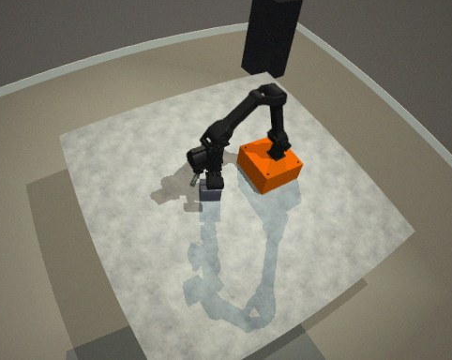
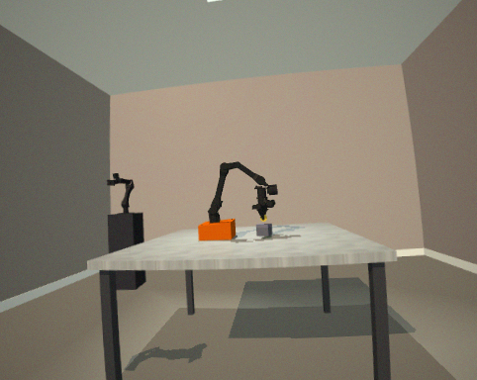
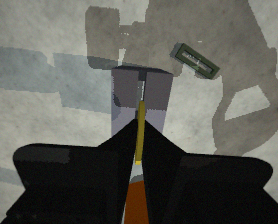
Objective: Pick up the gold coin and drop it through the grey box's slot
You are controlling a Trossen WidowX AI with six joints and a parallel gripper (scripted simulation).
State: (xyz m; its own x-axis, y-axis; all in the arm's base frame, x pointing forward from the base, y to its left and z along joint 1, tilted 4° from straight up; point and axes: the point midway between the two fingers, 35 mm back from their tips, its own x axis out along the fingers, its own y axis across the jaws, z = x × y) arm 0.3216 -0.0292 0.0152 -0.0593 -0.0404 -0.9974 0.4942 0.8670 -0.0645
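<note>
Now: the gold coin 10 mm above my gripper tip.
</note>
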